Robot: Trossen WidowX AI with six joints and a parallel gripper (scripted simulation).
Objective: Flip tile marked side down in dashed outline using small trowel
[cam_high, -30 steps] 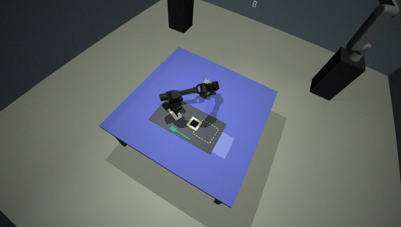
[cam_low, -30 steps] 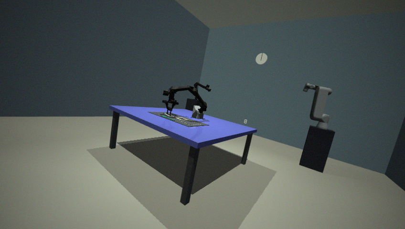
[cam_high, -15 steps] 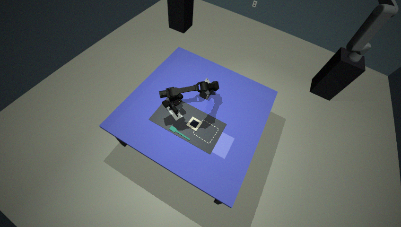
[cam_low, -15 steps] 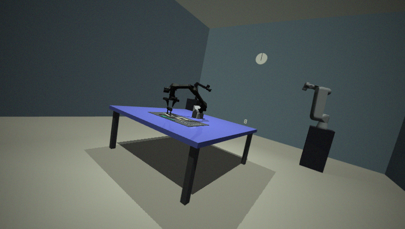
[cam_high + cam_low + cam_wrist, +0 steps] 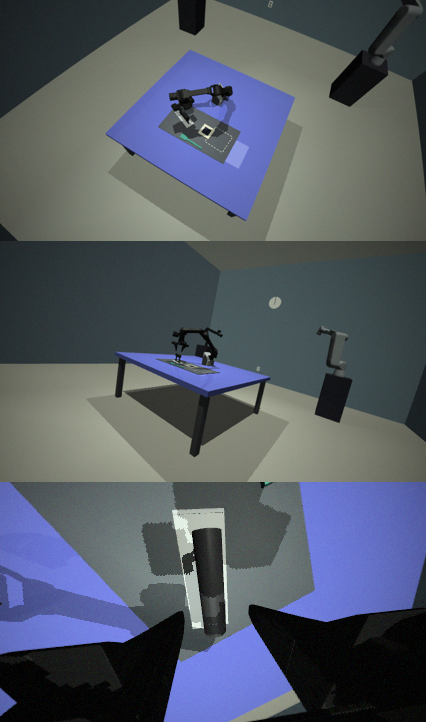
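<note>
Right now the dark mat is 4 cm ahead of my gripper tip, 19 cm to the left of it and 13 cm below it. From my gripper tip the other things lie so: green trowel: 17 cm ahead, 16 cm to the left, 11 cm below; cream tile: 3 cm ahead, 25 cm to the left, 11 cm below.
</note>
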